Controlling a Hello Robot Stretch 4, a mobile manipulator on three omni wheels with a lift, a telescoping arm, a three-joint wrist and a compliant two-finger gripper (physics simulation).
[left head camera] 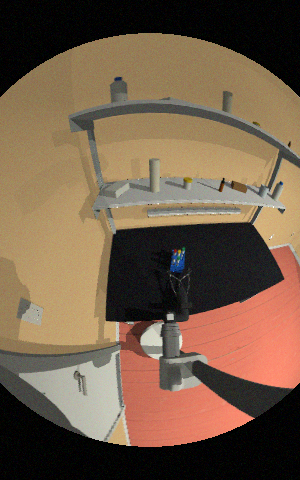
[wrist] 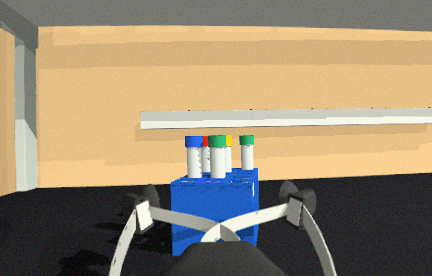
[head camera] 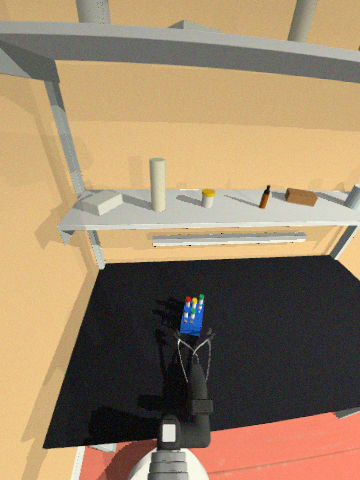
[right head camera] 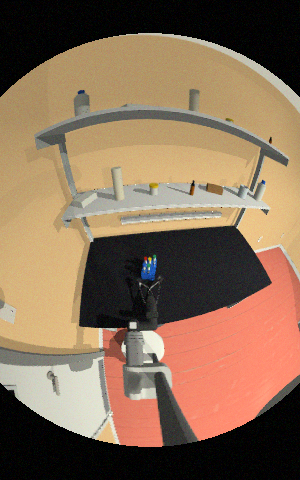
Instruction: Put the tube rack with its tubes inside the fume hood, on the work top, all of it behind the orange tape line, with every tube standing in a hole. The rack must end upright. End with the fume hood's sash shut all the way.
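Where they show: gripper, fingertip midpoint: (left head camera: pixel 177 267) (wrist: pixel 218 198) (head camera: pixel 192 328) (right head camera: pixel 148 275); robot's base at its link origin: (left head camera: pixel 160 339) (right head camera: pixel 143 346).
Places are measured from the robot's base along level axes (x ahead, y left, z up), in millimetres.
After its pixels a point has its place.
Note:
The blue tube rack (head camera: pixel 191 325) (left head camera: pixel 177 264) (right head camera: pixel 148 272) (wrist: pixel 215 210) stands upright on the black bench top. Several tubes with red, yellow, green and blue caps stand in it; in the wrist view a blue-capped tube (wrist: pixel 194 157) @(x 522, y -62, z 833 mm) and a green-capped tube (wrist: pixel 217 159) @(x 517, y -87, z 831 mm) are nearest. My gripper (head camera: pixel 194 334) @(x 481, y -87, z 796 mm) (left head camera: pixel 180 275) (right head camera: pixel 149 282) (wrist: pixel 218 198) @(x 481, y -87, z 796 mm) is open at the near end of the rack. Its fingertips stand apart, one toward each side of the rack, wider than the rack, and touch nothing that I can see. The fume hood, its sash and the orange tape line do not show in these views.
A grey shelf (head camera: pixel 230 215) over the back of the bench (head camera: pixel 290 350) @(x 416, y -490, z 735 mm) holds a beige cylinder (head camera: pixel 158 185) @(x 715, y 53, z 1292 mm), a yellow-lidded jar (head camera: pixel 207 199) @(x 758, y -128, z 1227 mm), a brown bottle (head camera: pixel 264 198) @(x 768, y -352, z 1235 mm) and a brown box (head camera: pixel 301 197) @(x 823, y -541, z 1223 mm). A second shelf (head camera: pixel 200 50) is above. A pale rail (wrist: pixel 285 119) @(x 922, y -275, z 902 mm) runs along the back wall.

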